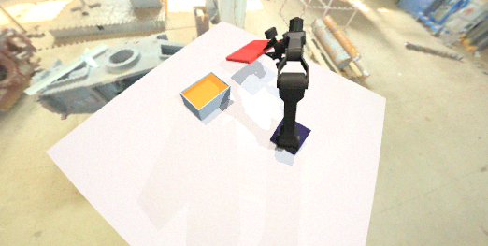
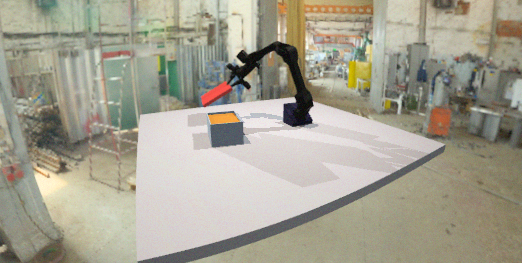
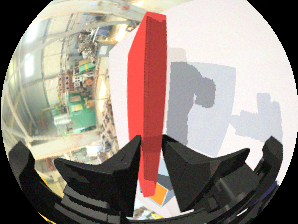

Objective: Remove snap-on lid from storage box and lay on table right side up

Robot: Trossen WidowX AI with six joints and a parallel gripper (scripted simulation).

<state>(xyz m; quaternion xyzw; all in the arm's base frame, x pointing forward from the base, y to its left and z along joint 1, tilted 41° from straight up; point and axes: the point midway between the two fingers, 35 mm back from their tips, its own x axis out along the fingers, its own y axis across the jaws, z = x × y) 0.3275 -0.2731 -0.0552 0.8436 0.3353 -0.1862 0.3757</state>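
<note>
The lid lies 70 mm ahead of my gripper tip, 40 mm below it and 10 mm to the right of it. From my gripper tip the other things lie so: storage box: 320 mm to the left, 140 mm below, 100 mm ahead.
</note>
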